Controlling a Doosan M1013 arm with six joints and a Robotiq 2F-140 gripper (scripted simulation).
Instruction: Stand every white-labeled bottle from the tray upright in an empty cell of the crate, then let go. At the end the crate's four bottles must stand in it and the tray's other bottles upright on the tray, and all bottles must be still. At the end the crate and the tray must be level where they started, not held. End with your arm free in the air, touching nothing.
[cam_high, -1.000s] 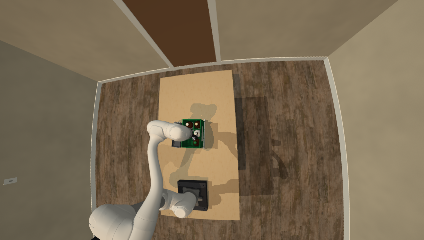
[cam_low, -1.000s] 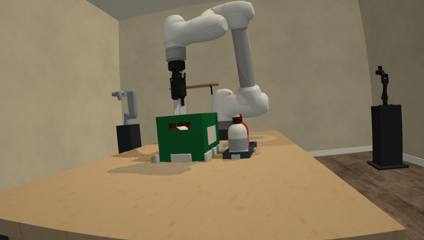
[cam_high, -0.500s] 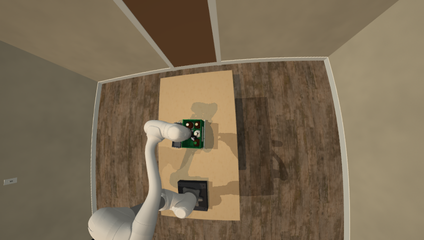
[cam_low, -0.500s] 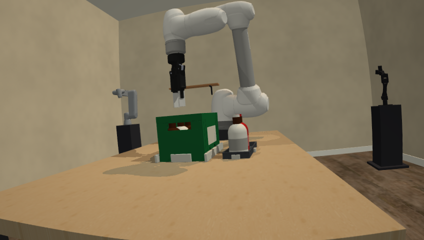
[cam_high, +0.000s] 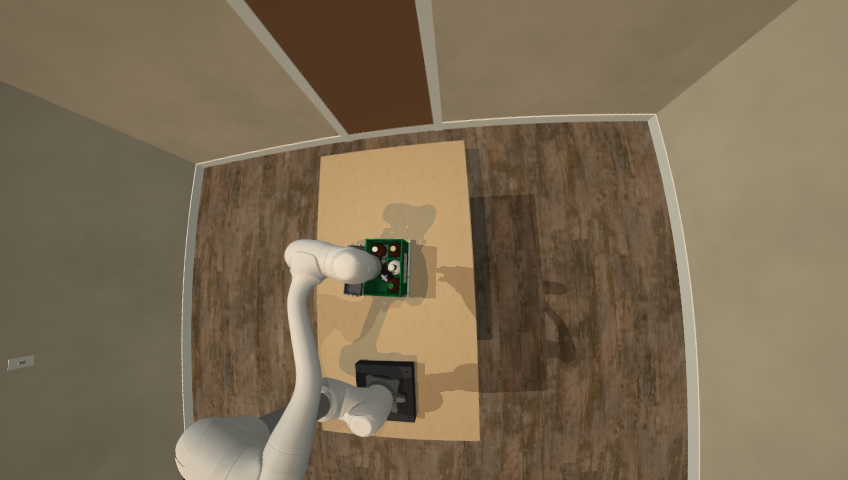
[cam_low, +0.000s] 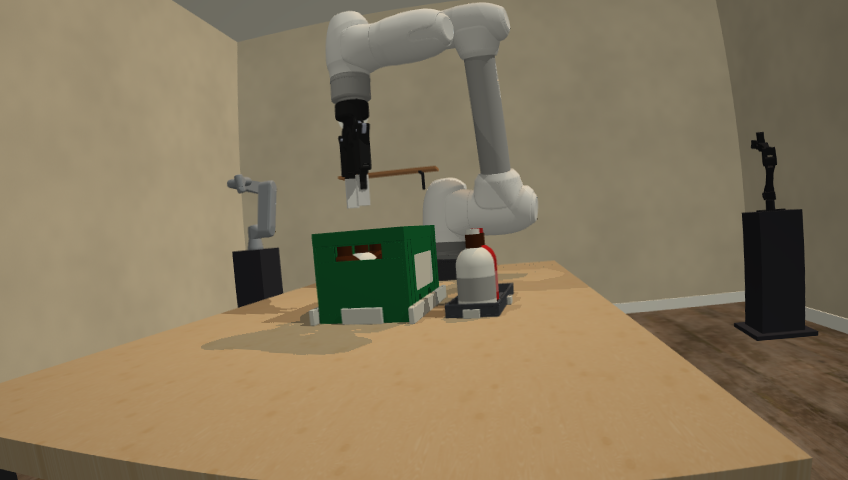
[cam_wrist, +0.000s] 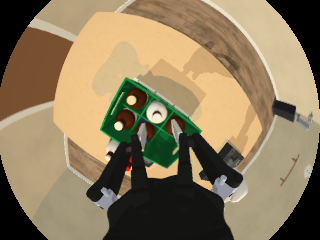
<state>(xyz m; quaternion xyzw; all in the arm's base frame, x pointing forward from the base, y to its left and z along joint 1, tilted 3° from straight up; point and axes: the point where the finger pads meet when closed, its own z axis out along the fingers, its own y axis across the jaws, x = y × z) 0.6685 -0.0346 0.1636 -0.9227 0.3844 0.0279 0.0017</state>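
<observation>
Now: hand 250 mm to the right of the white-labeled bottle, 170 mm above it and 60 mm short of it. From my hand the other things lie so: dark tray (250 mm to the left, 240 mm below, 30 mm behind); green crate (170 mm below, 40 mm to the left); red-labeled bottle (250 mm to the left, 170 mm below, 30 mm behind).
</observation>
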